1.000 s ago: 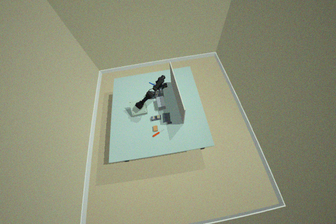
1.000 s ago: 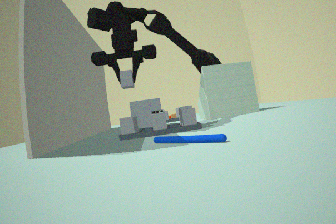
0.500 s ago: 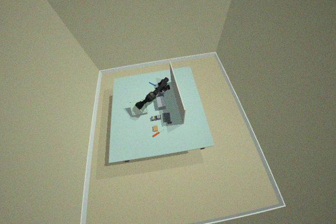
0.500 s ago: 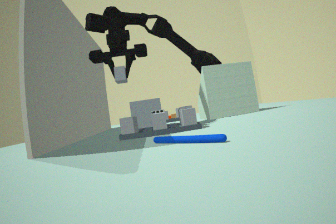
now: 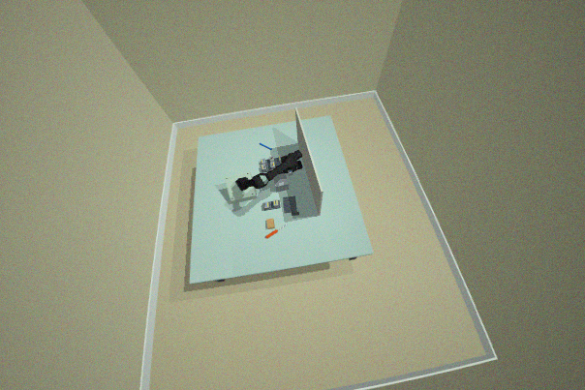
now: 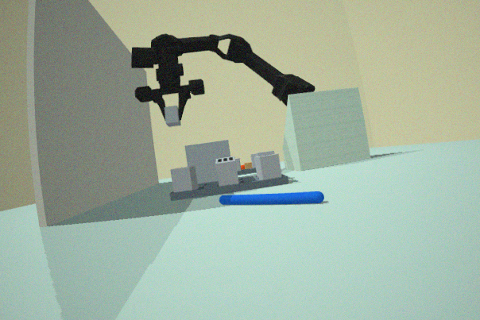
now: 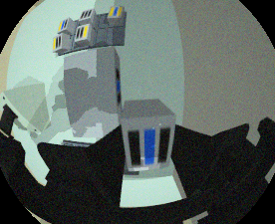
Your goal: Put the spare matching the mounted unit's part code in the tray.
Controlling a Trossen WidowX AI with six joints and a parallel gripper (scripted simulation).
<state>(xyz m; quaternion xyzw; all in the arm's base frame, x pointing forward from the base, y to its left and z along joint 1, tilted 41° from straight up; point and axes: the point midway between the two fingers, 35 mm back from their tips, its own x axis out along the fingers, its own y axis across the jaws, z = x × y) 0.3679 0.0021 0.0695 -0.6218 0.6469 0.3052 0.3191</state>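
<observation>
The dark grey tray is 6 cm behind my gripper tip, 18 cm to the right of it and 17 cm below it. From my gripper tip the other things lie so: partition wall (14 cm ahead, 2 cm to the left, 5 cm above); then mounted unit (8 cm behind, 4 cm to the left, 13 cm below); then tan block (24 cm behind, 29 cm to the right, 16 cm below).
</observation>
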